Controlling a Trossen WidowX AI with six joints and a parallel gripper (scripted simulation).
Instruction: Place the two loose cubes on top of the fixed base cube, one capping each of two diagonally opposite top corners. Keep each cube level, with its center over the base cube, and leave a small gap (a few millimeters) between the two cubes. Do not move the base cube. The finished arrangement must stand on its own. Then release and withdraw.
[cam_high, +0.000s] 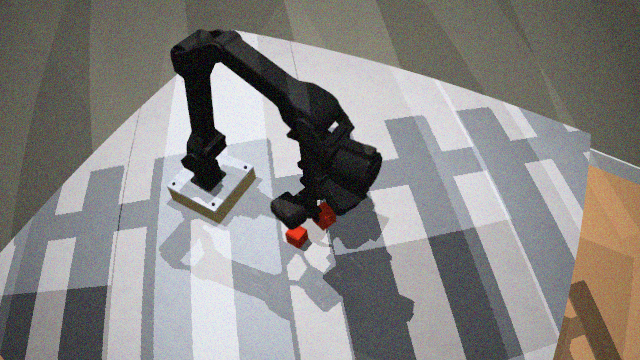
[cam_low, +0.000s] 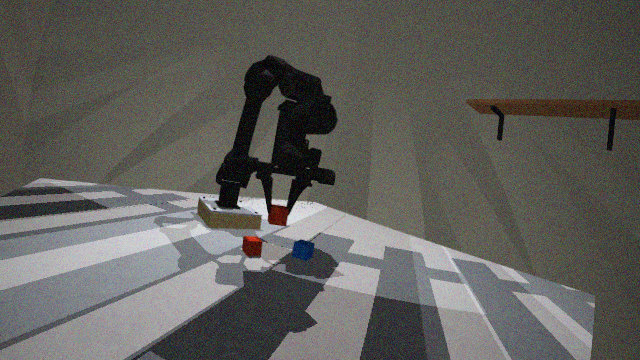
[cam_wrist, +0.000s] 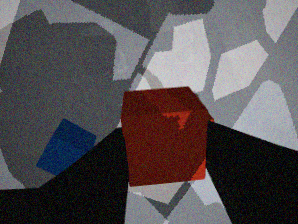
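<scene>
The blue cube is 30 mm behind my gripper tip, 90 mm to the left of it and 90 mm below it. From my gripper tip the other things lie so: red cube: 60 mm behind, 20 mm to the right, 90 mm below.
</scene>
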